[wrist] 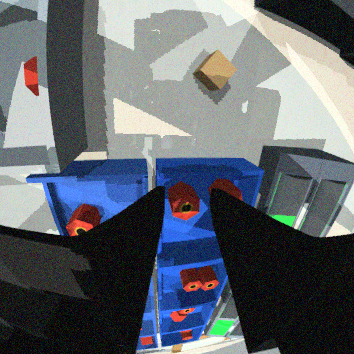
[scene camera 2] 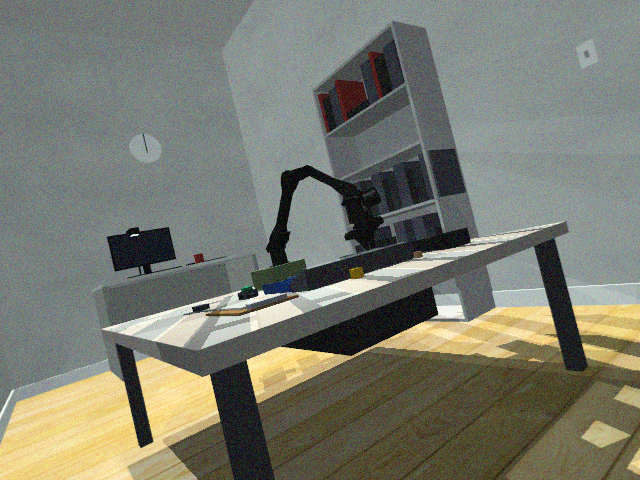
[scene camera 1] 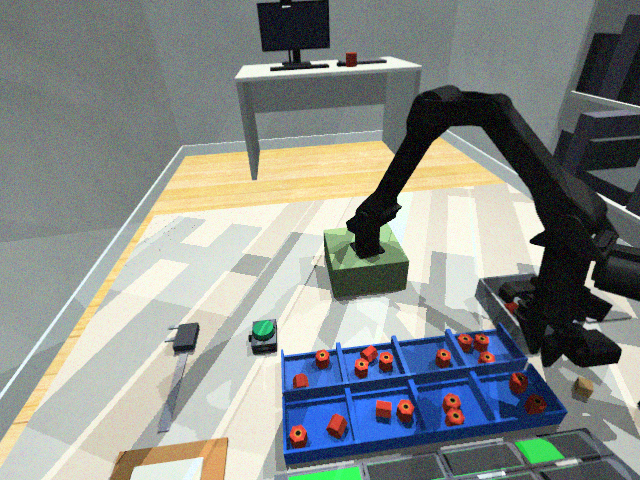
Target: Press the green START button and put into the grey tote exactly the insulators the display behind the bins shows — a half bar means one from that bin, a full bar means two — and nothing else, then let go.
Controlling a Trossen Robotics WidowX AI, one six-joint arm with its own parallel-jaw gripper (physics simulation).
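Places are measured from the arm's base along level axes (x left, y down, z back), in metres.
Where they show: gripper, fingertip midpoint: (wrist: pixel 187 194) (scene camera 2: pixel 370 249) (scene camera 1: pixel 539 359); arm's base, link origin: (scene camera 2: pixel 280 264) (scene camera 1: pixel 367 248).
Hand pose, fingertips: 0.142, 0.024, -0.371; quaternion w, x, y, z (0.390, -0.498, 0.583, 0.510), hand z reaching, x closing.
Each offset is from my fingertips to the centre of the thing, as dx, dy, dz. "pt": to the spot under its first point.
Two blue bin trays @(-0.268, +0.043, +0.024) (scene camera 1: pixel 413 440) @(-0.038, +0.043, +0.074) (wrist: pixel 116 165) hold several red insulators in eight compartments. My gripper (wrist: pixel 187 194) (scene camera 2: pixel 364 238) is open and empty, and hangs above the right-hand end of the bins, where the arm hides it in scene camera 1. In the wrist view one insulator @(-0.033, +0.042, -0.003) (wrist: pixel 184 205) lies in the compartment below the gap between the fingers. The grey tote @(+0.106, +0.033, +0.127) (scene camera 1: pixel 491 297) (wrist: pixel 67 88) stands to the right of the bins with a red insulator (scene camera 1: pixel 512 307) (wrist: pixel 31 75) in it. The green START button @(-0.421, +0.040, +0.255) (scene camera 1: pixel 264 330) sits left of the bins. The display (scene camera 1: pixel 404 469) (wrist: pixel 298 165) shows green bars @(-0.075, +0.036, -0.110) (scene camera 1: pixel 537 450) (wrist: pixel 282 219).
The arm stands on a green block (scene camera 1: pixel 347 276). A dark scraper @(pt -0.575, +0.041, +0.308) (scene camera 1: pixel 185 335) and a wooden board @(pt -0.599, +0.054, +0.085) (scene camera 1: pixel 170 452) lie at the left. A tan cube @(+0.069, +0.050, -0.043) (wrist: pixel 214 70) lies beyond the bins. A desk (scene camera 1: pixel 328 71) and a bookshelf (scene camera 2: pixel 432 119) stand off the table.
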